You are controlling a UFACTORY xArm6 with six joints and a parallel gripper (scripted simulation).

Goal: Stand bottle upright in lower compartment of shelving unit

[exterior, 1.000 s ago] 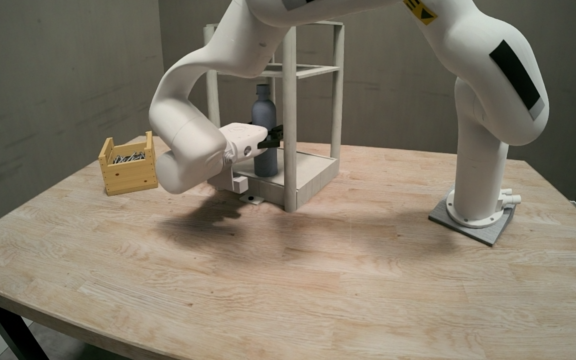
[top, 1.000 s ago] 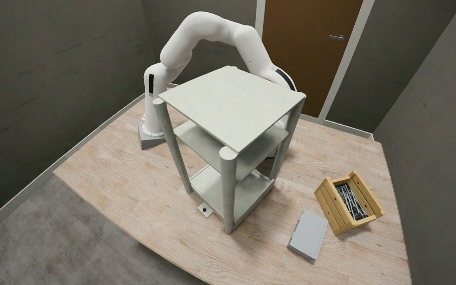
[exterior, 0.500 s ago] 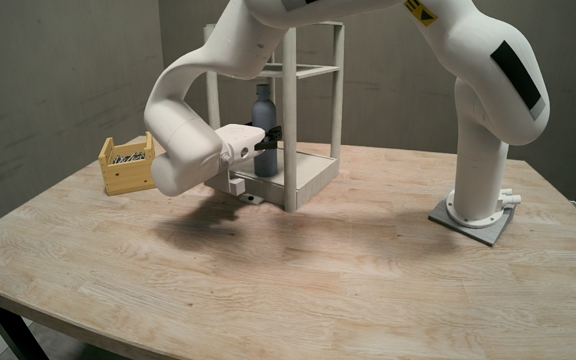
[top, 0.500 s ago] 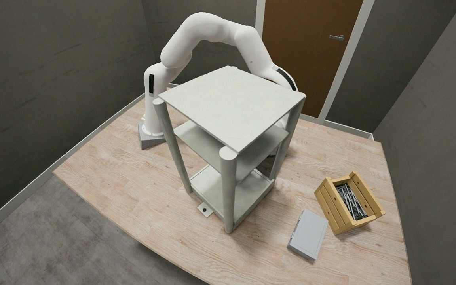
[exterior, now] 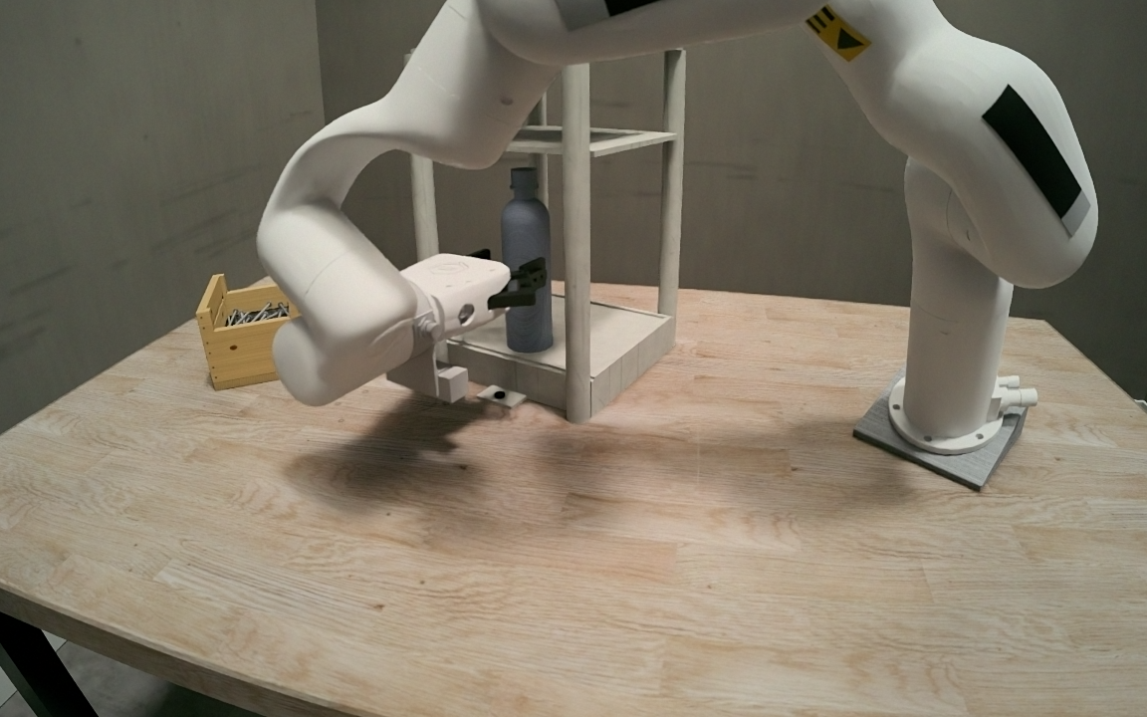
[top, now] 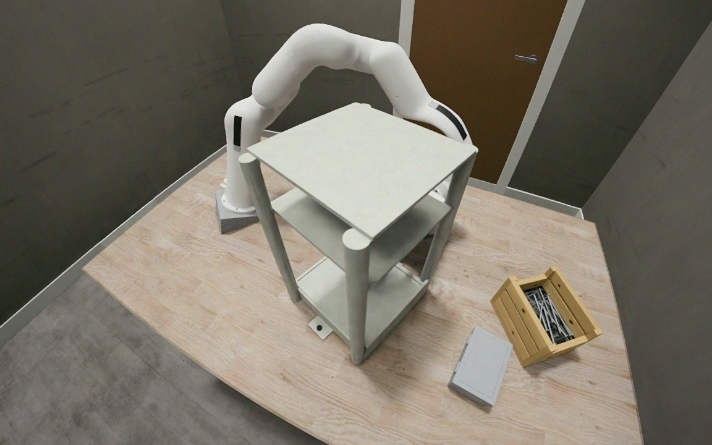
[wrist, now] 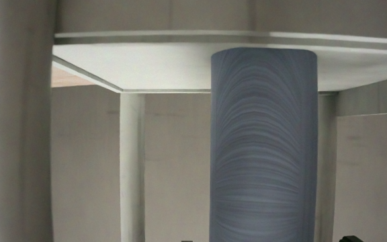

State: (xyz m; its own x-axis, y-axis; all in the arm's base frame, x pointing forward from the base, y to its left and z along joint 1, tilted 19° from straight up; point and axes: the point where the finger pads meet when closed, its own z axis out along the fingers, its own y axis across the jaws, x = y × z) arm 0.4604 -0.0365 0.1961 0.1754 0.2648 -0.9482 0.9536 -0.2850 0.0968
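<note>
The shelving unit lies 9 cm to the right of my hand, 5 cm above it and 2 cm behind it. The rest, counted from my hand: flat grey case: 27 cm ahead, 13 cm to the right, 12 cm below; then crate: 37 cm ahead, 10 cm below, 2 cm to the left.
</note>
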